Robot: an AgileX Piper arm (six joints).
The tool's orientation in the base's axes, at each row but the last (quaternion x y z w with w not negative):
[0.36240, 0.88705, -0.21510, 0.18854]
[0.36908, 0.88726, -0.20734, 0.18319]
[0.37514, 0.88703, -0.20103, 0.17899]
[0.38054, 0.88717, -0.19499, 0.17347]
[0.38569, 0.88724, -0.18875, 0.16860]
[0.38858, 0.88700, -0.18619, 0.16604]
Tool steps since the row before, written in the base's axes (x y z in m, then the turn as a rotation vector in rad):
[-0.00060, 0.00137, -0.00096, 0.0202, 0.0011, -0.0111]
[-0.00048, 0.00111, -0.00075, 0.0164, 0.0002, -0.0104]
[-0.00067, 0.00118, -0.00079, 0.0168, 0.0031, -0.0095]
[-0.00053, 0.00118, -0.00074, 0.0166, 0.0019, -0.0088]
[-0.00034, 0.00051, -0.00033, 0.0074, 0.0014, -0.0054]
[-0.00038, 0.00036, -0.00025, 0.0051, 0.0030, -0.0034]
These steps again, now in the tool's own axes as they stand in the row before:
[0.00164, 0.00068, -0.00001, -0.0074, 0.0181, 0.0123]
[0.00132, 0.00054, -0.00001, -0.0057, 0.0145, 0.0115]
[0.00151, 0.00043, -0.00002, -0.0047, 0.0165, 0.0094]
[0.00140, 0.00051, -0.00001, -0.0056, 0.0154, 0.0093]
[0.00068, 0.00014, 0.00000, -0.0015, 0.0075, 0.0052]
[0.00058, -0.00001, 0.00000, 0.0001, 0.0064, 0.0024]

